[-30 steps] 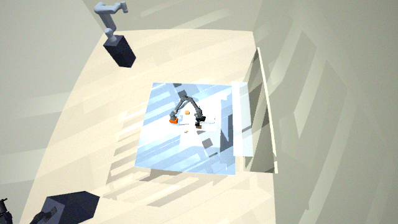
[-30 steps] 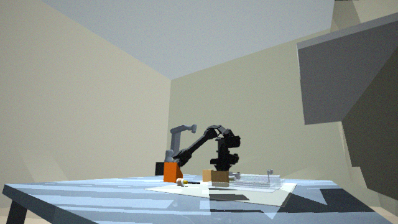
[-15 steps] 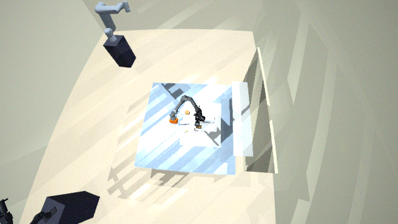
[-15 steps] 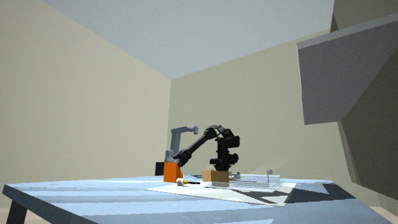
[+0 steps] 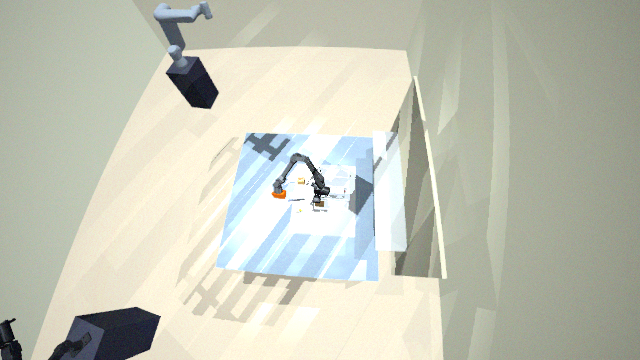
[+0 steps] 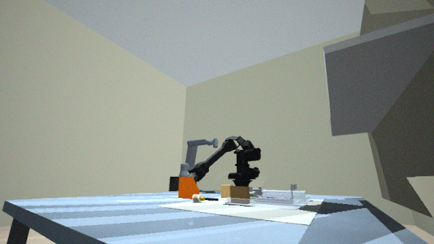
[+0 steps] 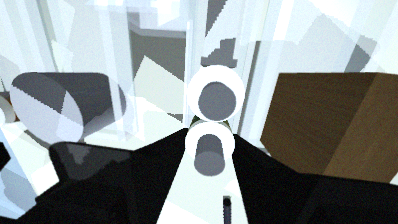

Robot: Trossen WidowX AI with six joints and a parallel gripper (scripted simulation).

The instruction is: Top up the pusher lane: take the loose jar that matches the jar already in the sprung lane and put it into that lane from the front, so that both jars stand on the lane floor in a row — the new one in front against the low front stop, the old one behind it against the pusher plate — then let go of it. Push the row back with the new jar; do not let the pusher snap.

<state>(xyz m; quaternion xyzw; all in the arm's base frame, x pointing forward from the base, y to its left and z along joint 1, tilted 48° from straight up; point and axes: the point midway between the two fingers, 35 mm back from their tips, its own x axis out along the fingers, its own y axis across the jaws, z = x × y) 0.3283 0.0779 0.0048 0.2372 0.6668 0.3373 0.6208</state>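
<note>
Now: the brown box 70 mm to the right of my gripper tip, 30 mm ahead of it and 10 mm above it. From my gripper tip the other things lie so: pusher plate 140 mm ahead, 50 mm to the left, 20 mm above; then clear lane 150 mm ahead, 40 mm to the left, 10 mm below; then grey cylinder 130 mm to the left.
</note>
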